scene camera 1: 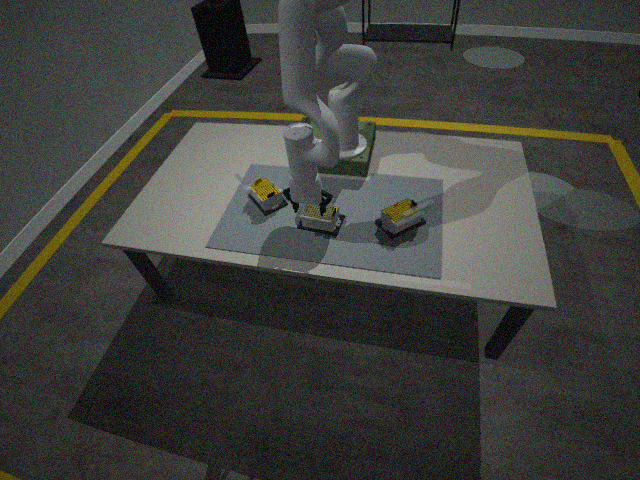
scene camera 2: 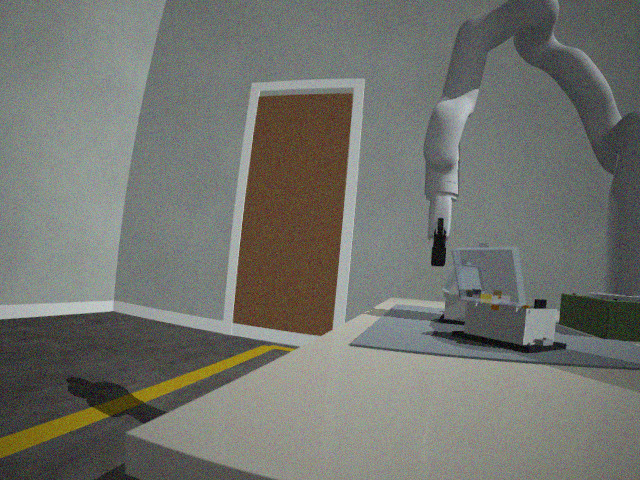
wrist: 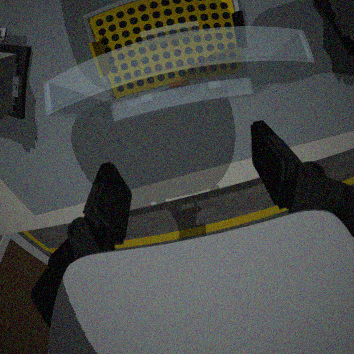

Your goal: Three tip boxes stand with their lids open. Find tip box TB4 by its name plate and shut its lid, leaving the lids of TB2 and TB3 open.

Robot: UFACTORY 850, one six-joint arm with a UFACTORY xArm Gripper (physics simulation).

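The middle tip box (scene camera 1: pixel 316 222) stands on the mat, its yellow rack (wrist: pixel 167 45) showing. Its clear lid (wrist: pixel 175 52) is raised from the front edge and overlaps the rack in the wrist view; its exact angle is unclear. The left tip box (scene camera 1: pixel 266 195) and the right tip box (scene camera 1: pixel 400 219) (scene camera 2: pixel 496 320) stand on either side. The right box's clear lid (scene camera 1: pixel 419 207) (scene camera 2: pixel 496 271) is open, leaning back. I cannot read the name plates. My gripper (scene camera 1: pixel 309 208) (scene camera 2: pixel 438 262) (wrist: pixel 184 159) is open and empty, above and in front of the middle box; contact with the lid is unclear.
The boxes stand on a blue-grey mat (scene camera 1: pixel 361 258) on a pale table (scene camera 1: pixel 496 248). The green arm base (scene camera 1: pixel 343 167) (scene camera 2: pixel 594 317) is behind them. A dark part of the left box (wrist: pixel 17 82) shows at the wrist view's left edge.
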